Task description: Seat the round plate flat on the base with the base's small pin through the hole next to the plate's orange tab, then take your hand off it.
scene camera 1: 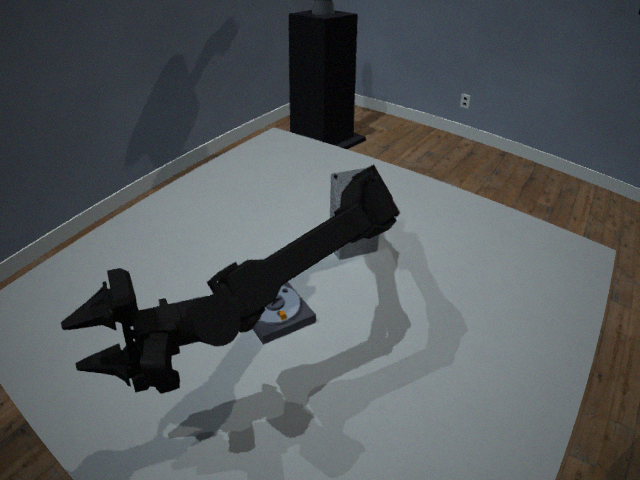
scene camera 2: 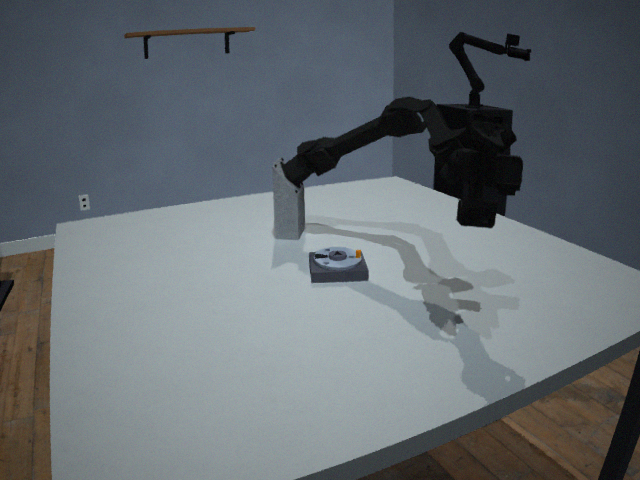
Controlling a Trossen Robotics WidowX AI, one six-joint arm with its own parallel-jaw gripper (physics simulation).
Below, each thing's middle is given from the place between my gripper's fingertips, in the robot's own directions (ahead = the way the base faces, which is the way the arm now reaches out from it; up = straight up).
Labels:
The round light-grey plate [scene camera 1: 291, 307] is 430 mm behind my hand, 270 mm below it and 90 mm to the right of it. From my hand the other things lie so: dark square base [scene camera 1: 266, 333]: 430 mm behind, 300 mm below, 90 mm to the right.

